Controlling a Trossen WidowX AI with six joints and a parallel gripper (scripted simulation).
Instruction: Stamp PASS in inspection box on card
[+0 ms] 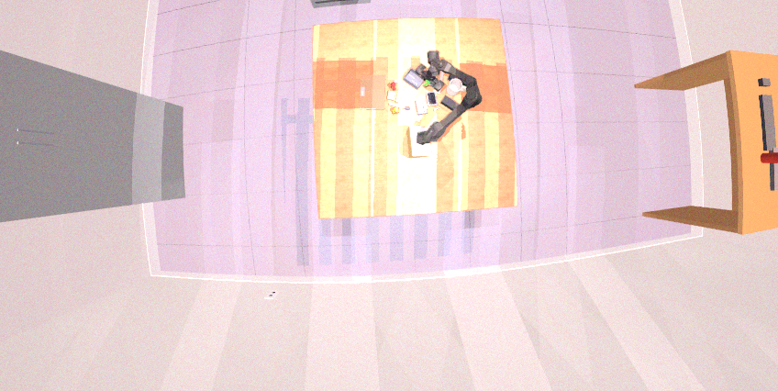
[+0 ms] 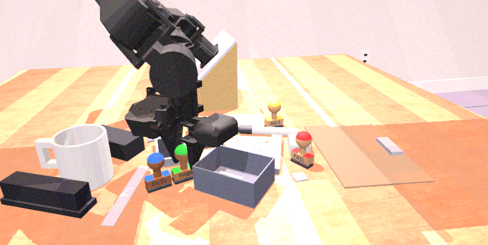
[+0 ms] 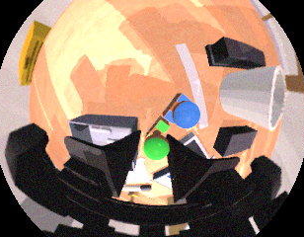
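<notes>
My gripper tip is now 1 cm above the green-knobbed pass stamp. From my gripper tip the other things lie so: grey box: 8 cm to the left, 2 cm below, 2 cm ahead; blue date stamp: 4 cm to the right, 1 cm below, 1 cm ahead; ink pad: 9 cm behind, 4 cm to the right, 3 cm below.
</notes>
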